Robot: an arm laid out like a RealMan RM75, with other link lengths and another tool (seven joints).
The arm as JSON. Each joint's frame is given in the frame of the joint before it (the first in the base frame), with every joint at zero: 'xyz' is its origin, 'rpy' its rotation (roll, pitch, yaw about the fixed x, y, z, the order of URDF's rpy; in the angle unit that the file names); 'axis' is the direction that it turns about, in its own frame. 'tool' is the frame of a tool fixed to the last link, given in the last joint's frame.
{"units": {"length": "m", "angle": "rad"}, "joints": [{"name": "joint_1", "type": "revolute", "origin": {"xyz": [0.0, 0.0, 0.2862], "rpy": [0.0, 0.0, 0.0]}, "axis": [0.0, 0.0, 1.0]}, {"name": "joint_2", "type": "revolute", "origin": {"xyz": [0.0, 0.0, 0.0], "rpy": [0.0, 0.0, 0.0]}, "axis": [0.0, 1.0, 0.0]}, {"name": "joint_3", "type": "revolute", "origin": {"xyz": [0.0, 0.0, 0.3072], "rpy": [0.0, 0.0, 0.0]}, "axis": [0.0, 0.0, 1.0]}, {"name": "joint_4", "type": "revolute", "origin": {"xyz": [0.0, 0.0, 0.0], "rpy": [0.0, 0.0, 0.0]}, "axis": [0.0, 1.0, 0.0]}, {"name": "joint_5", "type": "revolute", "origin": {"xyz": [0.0, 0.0, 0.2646], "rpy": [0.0, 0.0, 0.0]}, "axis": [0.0, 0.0, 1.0]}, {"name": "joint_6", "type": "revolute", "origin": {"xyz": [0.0, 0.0, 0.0], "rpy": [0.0, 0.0, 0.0]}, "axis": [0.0, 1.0, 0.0]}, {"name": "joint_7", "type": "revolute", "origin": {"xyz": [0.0, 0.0, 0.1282], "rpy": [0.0, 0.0, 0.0]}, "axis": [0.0, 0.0, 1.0]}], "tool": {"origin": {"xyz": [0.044, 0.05, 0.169], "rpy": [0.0, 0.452, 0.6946]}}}
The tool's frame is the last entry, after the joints.
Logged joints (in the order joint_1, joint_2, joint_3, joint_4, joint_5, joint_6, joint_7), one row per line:
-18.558, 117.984, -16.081, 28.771, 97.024, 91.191, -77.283
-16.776, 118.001, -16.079, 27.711, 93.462, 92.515, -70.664
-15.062, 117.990, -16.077, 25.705, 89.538, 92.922, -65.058
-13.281, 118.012, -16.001, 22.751, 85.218, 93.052, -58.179
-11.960, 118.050, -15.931, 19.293, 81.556, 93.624, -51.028
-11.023, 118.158, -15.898, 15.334, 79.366, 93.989, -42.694
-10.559, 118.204, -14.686, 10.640, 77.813, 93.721, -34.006
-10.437, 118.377, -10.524, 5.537, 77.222, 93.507, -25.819
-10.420, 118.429, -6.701, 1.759, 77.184, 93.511, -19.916
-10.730, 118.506, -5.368, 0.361, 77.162, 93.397, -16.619
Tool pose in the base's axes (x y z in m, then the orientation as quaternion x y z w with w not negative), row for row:
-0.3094, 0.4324, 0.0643, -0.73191, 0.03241, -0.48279, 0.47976
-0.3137, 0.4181, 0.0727, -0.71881, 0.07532, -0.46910, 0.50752
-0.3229, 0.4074, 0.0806, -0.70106, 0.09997, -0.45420, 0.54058
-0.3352, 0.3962, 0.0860, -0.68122, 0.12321, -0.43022, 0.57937
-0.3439, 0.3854, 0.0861, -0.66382, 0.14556, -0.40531, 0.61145
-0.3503, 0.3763, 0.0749, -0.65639, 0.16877, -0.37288, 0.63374
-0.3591, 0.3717, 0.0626, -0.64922, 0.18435, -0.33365, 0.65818
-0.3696, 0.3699, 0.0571, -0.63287, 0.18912, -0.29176, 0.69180
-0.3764, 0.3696, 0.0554, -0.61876, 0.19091, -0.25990, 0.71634
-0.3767, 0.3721, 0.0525, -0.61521, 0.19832, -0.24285, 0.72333
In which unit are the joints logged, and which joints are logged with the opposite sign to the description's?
The joints are logged in degrees. Opposite sign: joint_2, joint_3.
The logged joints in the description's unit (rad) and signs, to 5 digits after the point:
-0.32390, -2.05921, 0.28067, 0.50215, 1.69339, 1.59158, -1.34884
-0.29280, -2.05951, 0.28063, 0.48365, 1.63122, 1.61469, -1.23332
-0.26288, -2.05931, 0.28060, 0.44864, 1.56273, 1.62179, -1.13548
-0.23180, -2.05970, 0.27927, 0.39708, 1.48733, 1.62406, -1.01542
-0.20874, -2.06036, 0.27805, 0.33673, 1.42342, 1.63405, -0.89061
-0.19239, -2.06225, 0.27747, 0.26763, 1.38520, 1.64042, -0.74515
-0.18429, -2.06305, 0.25632, 0.18570, 1.35809, 1.63574, -0.59352
-0.18216, -2.06607, 0.18368, 0.09664, 1.34778, 1.63201, -0.45063
-0.18186, -2.06698, 0.11695, 0.03070, 1.34711, 1.63207, -0.34760
-0.18727, -2.06832, 0.09369, 0.00630, 1.34673, 1.63009, -0.29006

